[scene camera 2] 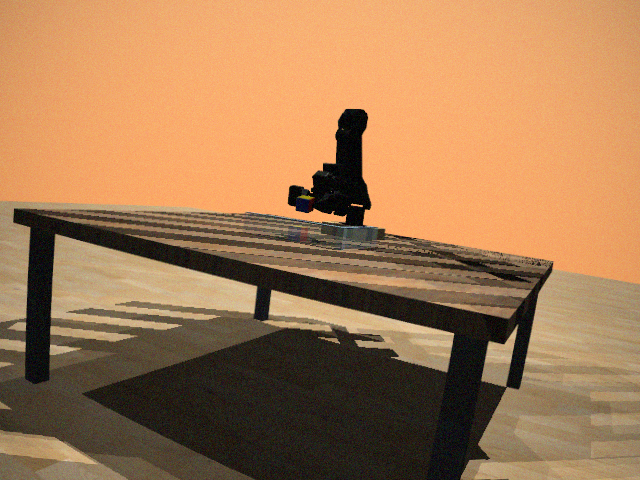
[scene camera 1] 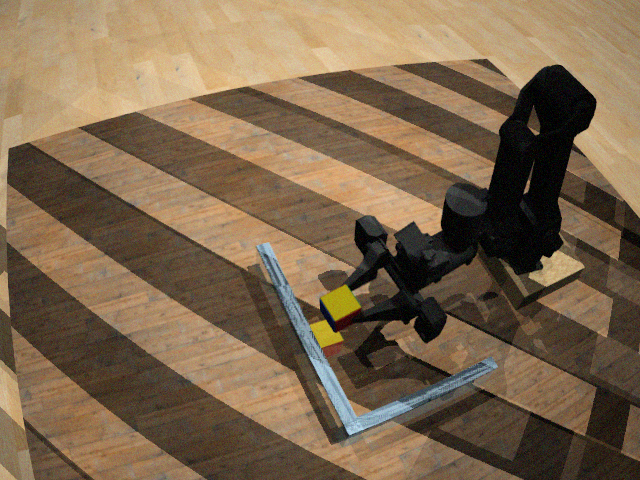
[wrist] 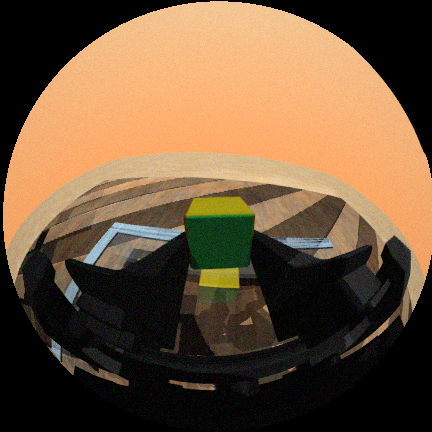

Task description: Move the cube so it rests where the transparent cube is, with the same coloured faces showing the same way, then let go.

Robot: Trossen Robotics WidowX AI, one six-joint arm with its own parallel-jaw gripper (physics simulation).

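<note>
The solid cube is held in the air above the table. Its yellow face is up, its green face is towards the wrist camera, and blue and red faces show in the scene views. My gripper is shut on it, one finger on each side. The transparent cube sits on the table, lower than the solid cube and against the long pale bar, yellow face up. Its red side shows in scene view 1, and a faint green side in the wrist view.
Two pale blue bars, a long one and a shorter one, meet in a corner around the transparent cube's area. The arm's base stands on a pale block at the right. The striped table carries it all.
</note>
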